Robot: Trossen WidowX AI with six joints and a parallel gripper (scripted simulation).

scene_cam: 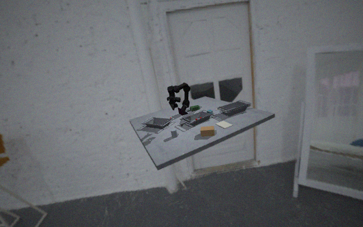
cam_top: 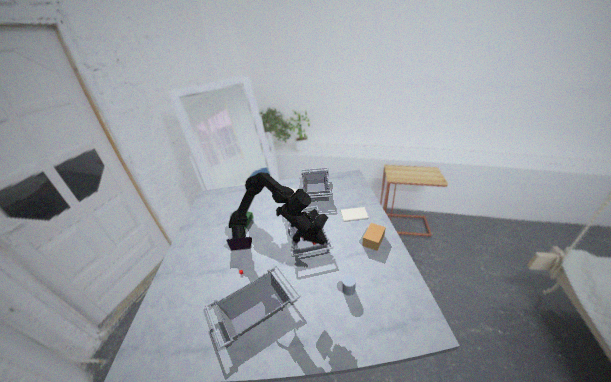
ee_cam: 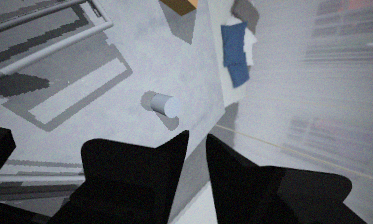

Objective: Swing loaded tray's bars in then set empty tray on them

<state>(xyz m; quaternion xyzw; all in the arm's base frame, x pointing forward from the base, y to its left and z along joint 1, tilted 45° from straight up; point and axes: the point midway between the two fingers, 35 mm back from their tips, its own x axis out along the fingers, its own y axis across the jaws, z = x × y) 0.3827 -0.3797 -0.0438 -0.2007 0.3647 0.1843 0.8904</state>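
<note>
Right now my gripper tip is 50 cm to the right of the teal block, 21 cm above it and 10 cm past it. The rest, counted from my gripper tip: grey cylinder: 20 cm below, 7 cm to the right, 7 cm ahead; orange box: 28 cm ahead, 21 cm below, 17 cm to the left; grey tray: 33 cm behind, 19 cm below, 8 cm to the right.
</note>
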